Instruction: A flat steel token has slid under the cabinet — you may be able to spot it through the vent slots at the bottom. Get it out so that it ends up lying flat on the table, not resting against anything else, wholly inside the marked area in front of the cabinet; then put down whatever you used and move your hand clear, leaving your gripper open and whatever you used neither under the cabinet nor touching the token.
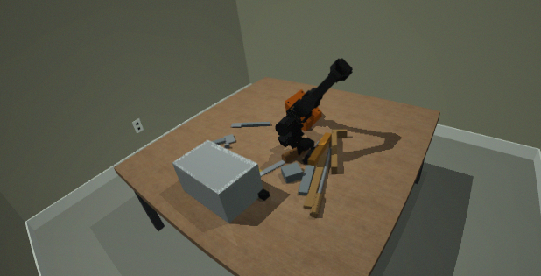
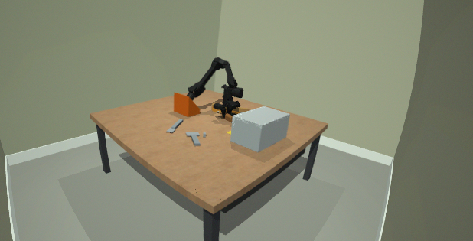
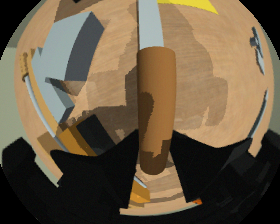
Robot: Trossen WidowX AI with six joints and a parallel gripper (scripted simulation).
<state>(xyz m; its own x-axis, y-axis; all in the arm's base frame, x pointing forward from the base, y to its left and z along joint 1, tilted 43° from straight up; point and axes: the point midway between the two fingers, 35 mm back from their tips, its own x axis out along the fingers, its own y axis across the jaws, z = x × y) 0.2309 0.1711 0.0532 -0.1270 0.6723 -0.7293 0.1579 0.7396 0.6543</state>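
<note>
Right now my gripper tip is 80 mm past the orange bar, 70 mm to the right of it and 10 mm below it. From my gripper tip the other things lie so: grey block 120 mm ahead, 80 mm to the left, 10 mm above; wooden stick 90 mm ahead, 180 mm to the left; grey t-piece 150 mm ahead, 380 mm to the right.
</note>
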